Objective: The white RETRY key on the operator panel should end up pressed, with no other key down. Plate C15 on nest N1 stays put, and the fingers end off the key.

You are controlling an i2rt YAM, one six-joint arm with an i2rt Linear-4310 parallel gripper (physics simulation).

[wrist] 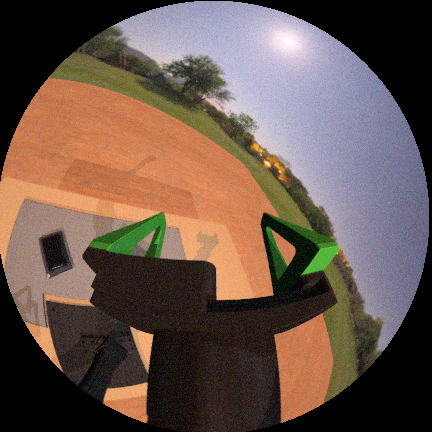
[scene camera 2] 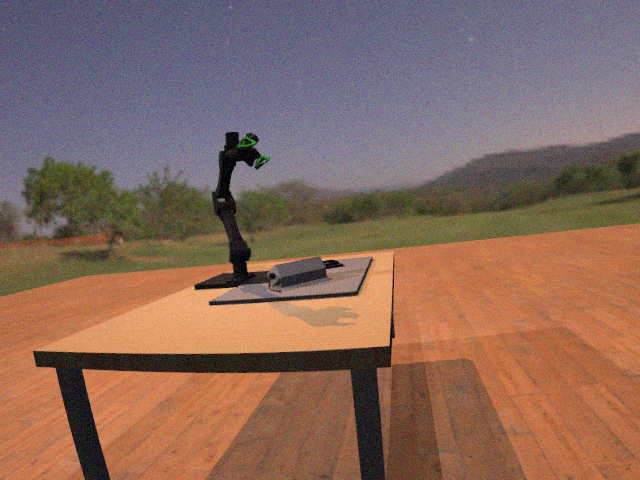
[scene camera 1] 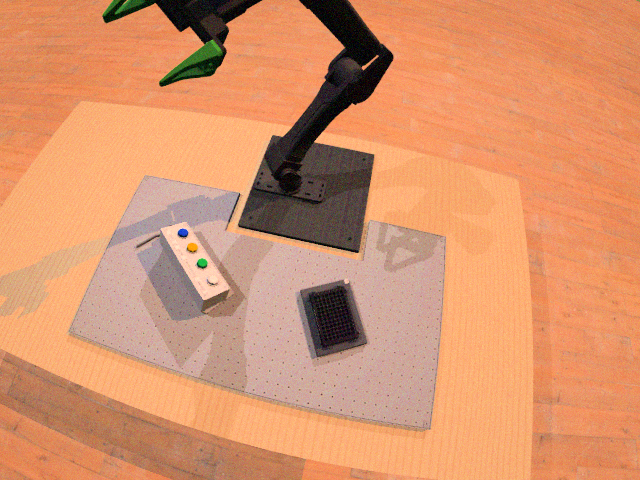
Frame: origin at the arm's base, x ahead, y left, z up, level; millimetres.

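Seen in the pictures: gripper, fingertip midpoint: [wrist: 213, 217] [scene camera 2: 263, 151] [scene camera 1: 132, 52]; arm's base at its link origin: [wrist: 107, 345] [scene camera 2: 241, 279] [scene camera 1: 290, 186].
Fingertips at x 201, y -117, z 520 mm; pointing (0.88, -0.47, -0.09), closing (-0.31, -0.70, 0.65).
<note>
Pixels of each thing's top centre, then the offset from my fingertips to it. "spot": a spot on its surface instead. Level surfaces: height alone.
- operator panel at its top centre: [scene camera 1: 186, 258] [scene camera 2: 295, 260] dx +97, dy -50, dz -441 mm
- white RETRY key at its top centre: [scene camera 1: 211, 278] dx +126, dy +23, dz -450 mm
- green key at its top centre: [scene camera 1: 200, 262] dx +95, dy -16, dz -450 mm
- orange key at its top centre: [scene camera 1: 190, 246] dx +64, dy -56, dz -450 mm
- blue key at its top centre: [scene camera 1: 181, 231] dx +33, dy -95, dz -450 mm
- dark plate C15 at its top centre: [scene camera 1: 334, 315] [wrist: 52, 250] dx +131, dy +309, dz -499 mm
- nest N1 at a spot on its surface: [scene camera 1: 306, 299] spot: dx +106, dy +238, dz -513 mm
- perforated grey board at its surface level: dz -525 mm
- wooden table at its surface level: dz -538 mm
- cable at a spot on its surface: [scene camera 1: 147, 240] spot: dx +57, dy -222, dz -518 mm
The operator panel [scene camera 1: 193, 268] [scene camera 2: 299, 272] is a pale slanted box on the left of the grey board. The white RETRY key [scene camera 1: 212, 280] is at its near end, beside the green key [scene camera 1: 202, 263], the orange key [scene camera 1: 192, 247] and the blue key [scene camera 1: 183, 233]. Whether any key is down is too small to tell. The dark plate C15 [scene camera 1: 333, 316] [wrist: 55, 251] lies on nest N1 [scene camera 1: 306, 299], right of the panel. My gripper [scene camera 1: 133, 51] [scene camera 2: 265, 149] [wrist: 213, 217] is open and empty, high above the table and away from the keys. The panel is hidden in the wrist view.
The perforated grey board [scene camera 1: 289, 372] [scene camera 2: 341, 290] lies on the wooden table [scene camera 1: 480, 335] [scene camera 2: 170, 330]. The arm's black base plate [scene camera 1: 330, 222] [scene camera 2: 206, 284] stands behind it. A thin dark rod or cable [scene camera 1: 147, 240] sticks out at the panel's left side.
</note>
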